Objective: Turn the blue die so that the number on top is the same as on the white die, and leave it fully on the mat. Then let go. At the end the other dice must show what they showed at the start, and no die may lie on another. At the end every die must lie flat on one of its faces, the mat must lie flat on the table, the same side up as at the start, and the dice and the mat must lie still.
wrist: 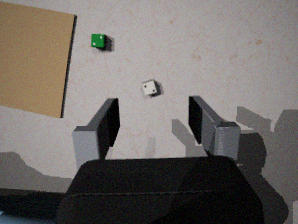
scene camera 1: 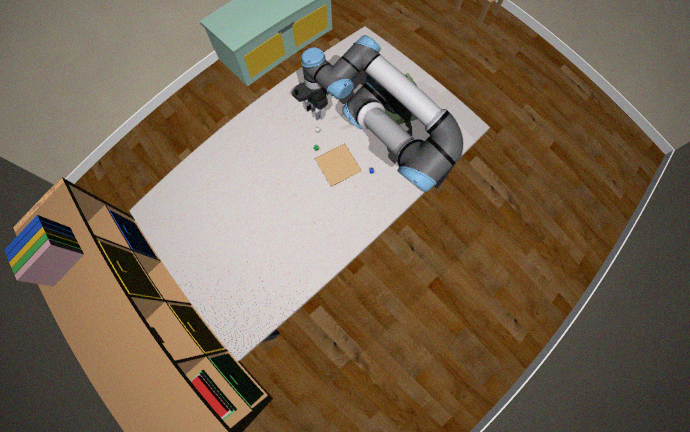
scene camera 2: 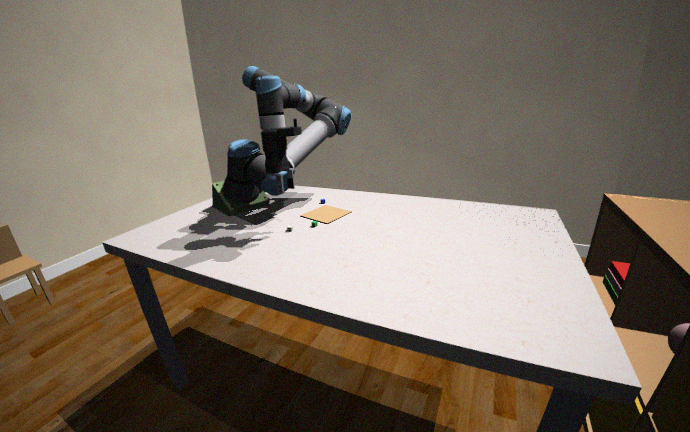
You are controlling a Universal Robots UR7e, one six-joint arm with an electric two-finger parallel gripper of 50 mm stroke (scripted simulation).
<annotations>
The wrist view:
my gripper: 153, 111
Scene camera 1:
tan mat: 338, 164
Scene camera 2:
my gripper: 286, 190
</annotations>
